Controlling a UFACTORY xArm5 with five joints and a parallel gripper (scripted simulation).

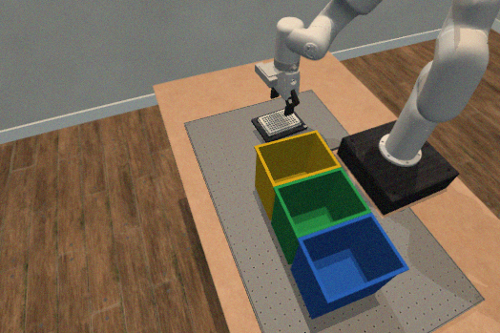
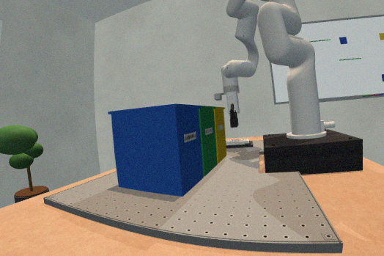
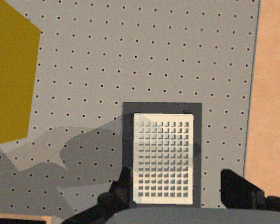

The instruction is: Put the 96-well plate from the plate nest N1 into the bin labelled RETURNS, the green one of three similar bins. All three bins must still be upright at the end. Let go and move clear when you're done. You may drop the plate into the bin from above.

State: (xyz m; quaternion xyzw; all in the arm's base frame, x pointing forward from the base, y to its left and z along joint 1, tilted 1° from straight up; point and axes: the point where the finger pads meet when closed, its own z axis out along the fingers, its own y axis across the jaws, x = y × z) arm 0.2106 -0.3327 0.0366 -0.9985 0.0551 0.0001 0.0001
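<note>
My hand is 8 cm above the white 96-well plate. The rest, counted from my hand: nest frame: 10 cm below; yellow bin: 25 cm to the left, 14 cm ahead, 1 cm below; green bin: 37 cm to the left, 17 cm ahead, 1 cm below.
</note>
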